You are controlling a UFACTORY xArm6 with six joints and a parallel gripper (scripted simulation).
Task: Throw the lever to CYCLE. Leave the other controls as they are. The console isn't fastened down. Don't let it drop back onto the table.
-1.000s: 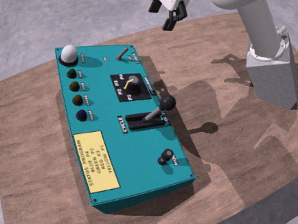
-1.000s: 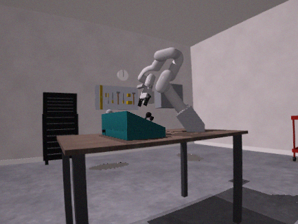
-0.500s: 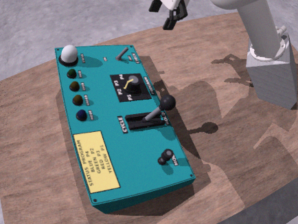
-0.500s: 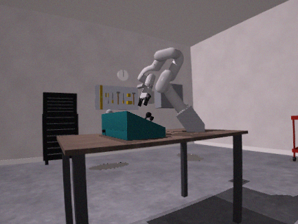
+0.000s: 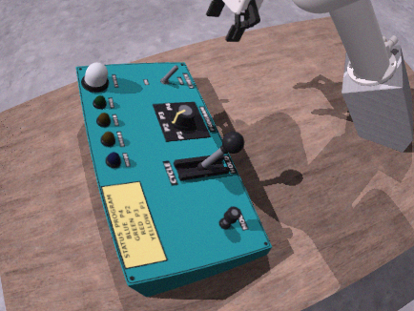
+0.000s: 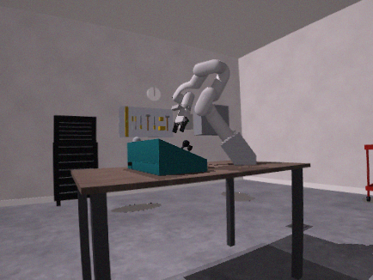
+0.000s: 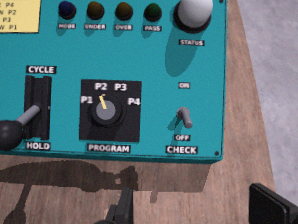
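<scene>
Right now my hand is 18 cm to the right of the black ball-topped lever, 15 cm short of it and 12 cm above it. The rest, counted from my hand: grey toggle: 13 cm below, 11 cm ahead, 5 cm to the right; teal console: 19 cm ahead, 15 cm below, 11 cm to the left; program dial: 16 cm ahead, 13 cm below, 6 cm to the left.
</scene>
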